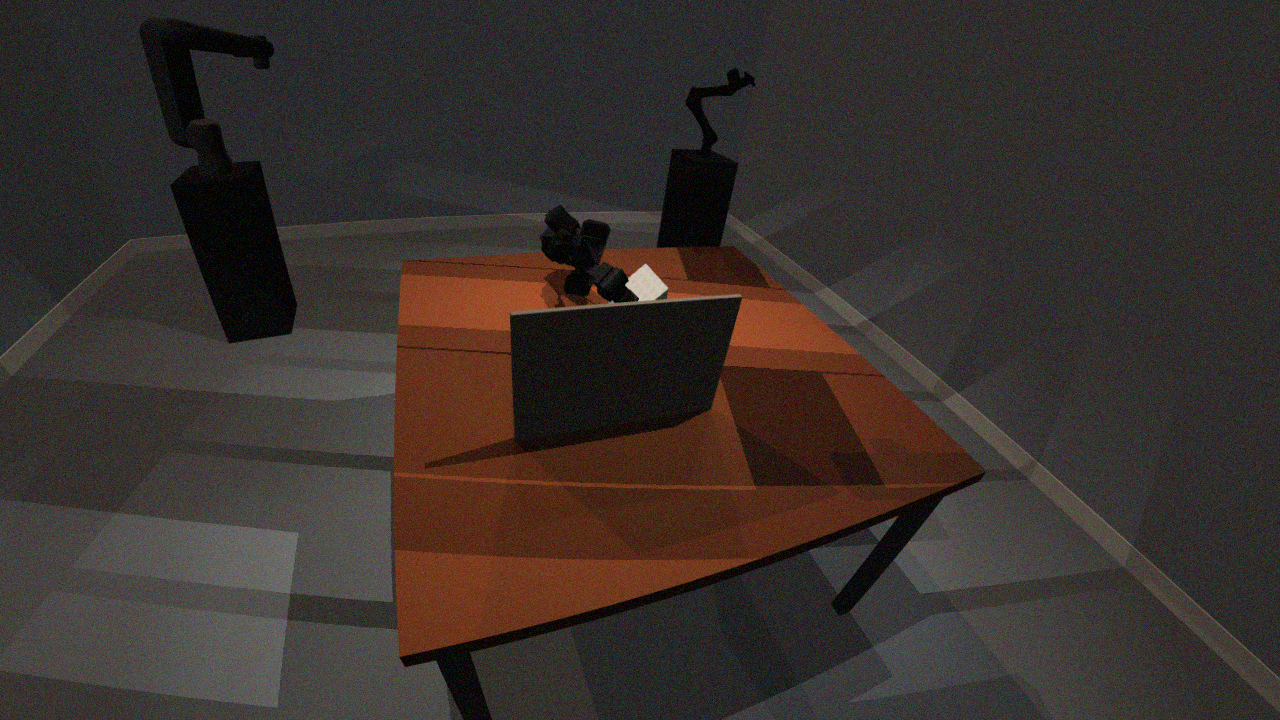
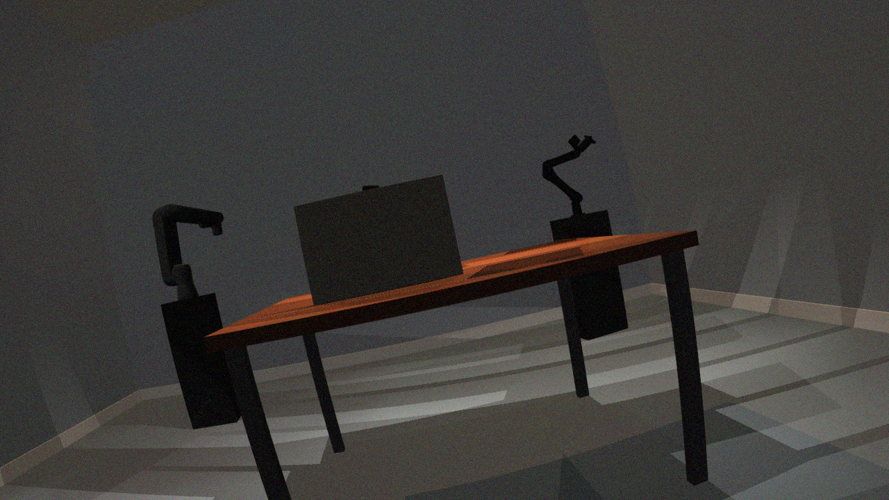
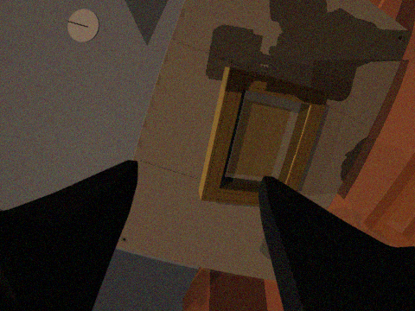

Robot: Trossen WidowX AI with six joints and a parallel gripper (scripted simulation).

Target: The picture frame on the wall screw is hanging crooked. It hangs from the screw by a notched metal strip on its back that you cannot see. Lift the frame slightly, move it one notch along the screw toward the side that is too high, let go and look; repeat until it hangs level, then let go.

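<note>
Right now the yellow-brown picture frame is 20 cm ahead of my gripper tip and 9 cm below it. Round my gripper tip: wall panel: 21 cm ahead, 10 cm below.
</note>
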